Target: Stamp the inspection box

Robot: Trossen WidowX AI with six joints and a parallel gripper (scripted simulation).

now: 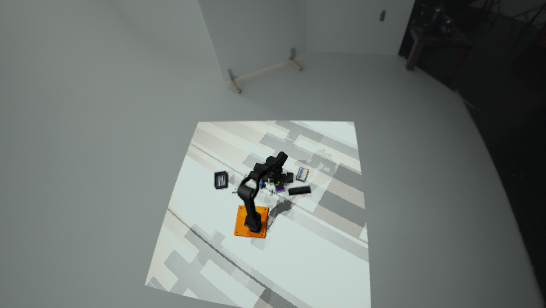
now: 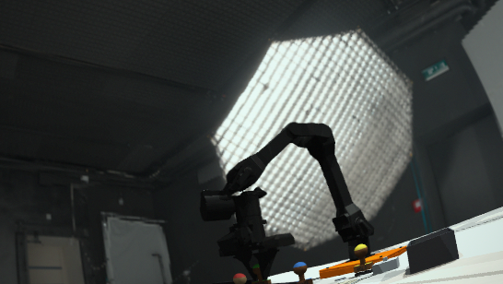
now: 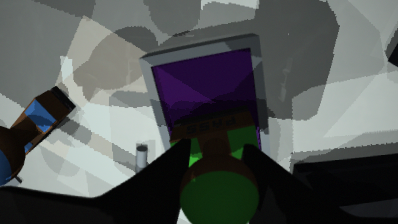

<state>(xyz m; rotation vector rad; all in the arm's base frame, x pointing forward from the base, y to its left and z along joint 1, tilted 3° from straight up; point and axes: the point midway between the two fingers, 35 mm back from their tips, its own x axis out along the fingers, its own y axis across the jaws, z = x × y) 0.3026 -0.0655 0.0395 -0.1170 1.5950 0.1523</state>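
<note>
My gripper tip is now right at the green-knobbed stamp. From my gripper tip the other things lie so: grey bolt (6 cm behind, 4 cm to the left, 3 cm below); then red-knobbed stamp (8 cm ahead, 5 cm to the left, 2 cm below); then purple ink pad (3 cm below).
</note>
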